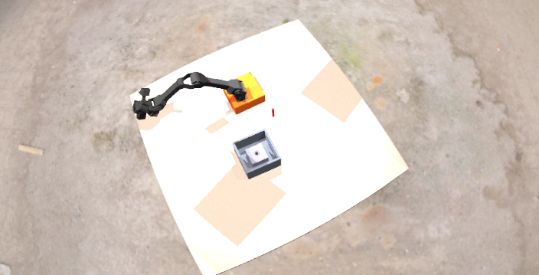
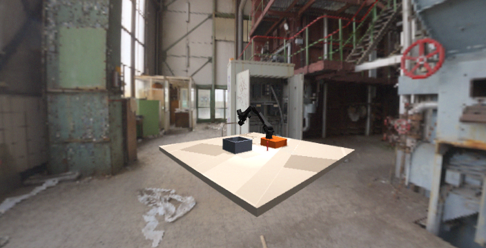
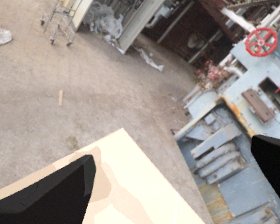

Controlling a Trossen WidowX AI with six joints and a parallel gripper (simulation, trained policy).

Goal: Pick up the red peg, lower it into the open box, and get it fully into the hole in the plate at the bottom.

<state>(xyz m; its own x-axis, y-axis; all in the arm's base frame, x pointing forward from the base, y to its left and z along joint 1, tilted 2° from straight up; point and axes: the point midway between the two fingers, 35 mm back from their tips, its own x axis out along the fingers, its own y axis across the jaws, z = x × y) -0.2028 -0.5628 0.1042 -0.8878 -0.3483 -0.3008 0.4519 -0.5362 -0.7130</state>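
Now: gripper tip 40 cm short of the red peg, 69 cm to the right of it and 15 cm above it. Round my gripper tip: pale plate: 58 cm ahead, 50 cm to the left, 14 cm below; grey box: 58 cm ahead, 50 cm to the left, 16 cm below.
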